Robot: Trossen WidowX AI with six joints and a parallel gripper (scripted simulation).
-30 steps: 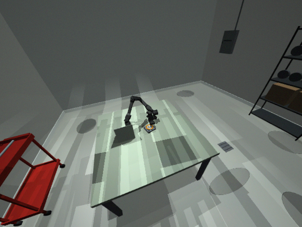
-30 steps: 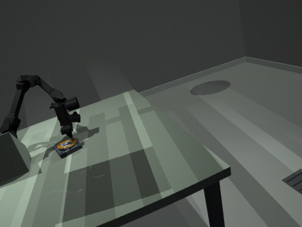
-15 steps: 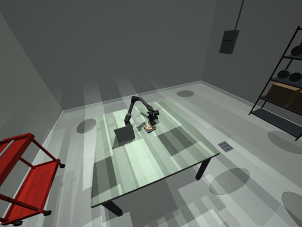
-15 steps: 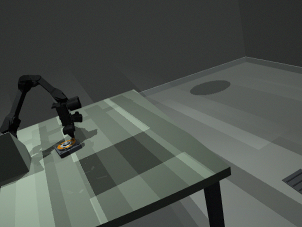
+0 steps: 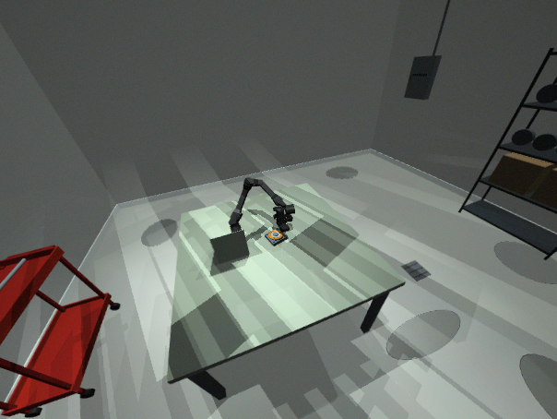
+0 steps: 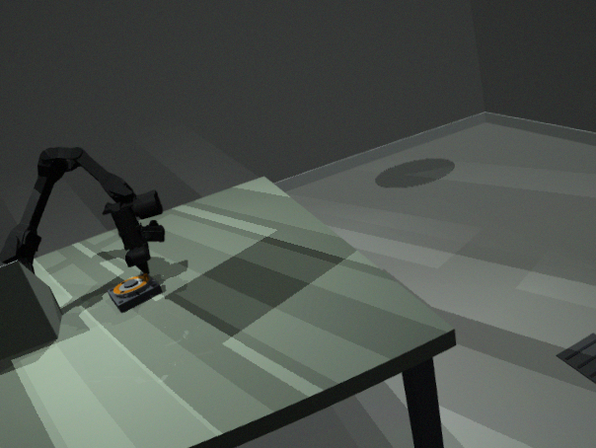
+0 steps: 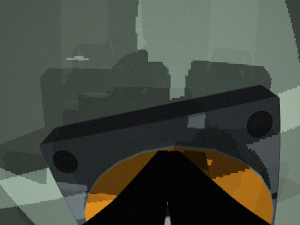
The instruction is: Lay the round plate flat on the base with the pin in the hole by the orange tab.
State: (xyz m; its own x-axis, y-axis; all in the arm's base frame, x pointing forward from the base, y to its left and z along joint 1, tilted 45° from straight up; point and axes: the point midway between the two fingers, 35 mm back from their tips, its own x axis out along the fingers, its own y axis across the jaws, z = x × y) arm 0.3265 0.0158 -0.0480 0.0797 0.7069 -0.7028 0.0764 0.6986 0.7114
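The round plate is 3 cm behind my gripper tip, 1 cm to the right of it and 1 cm below it. Also, from my gripper tip: dark square base: 5 cm behind, 2 cm below, 1 cm to the right.
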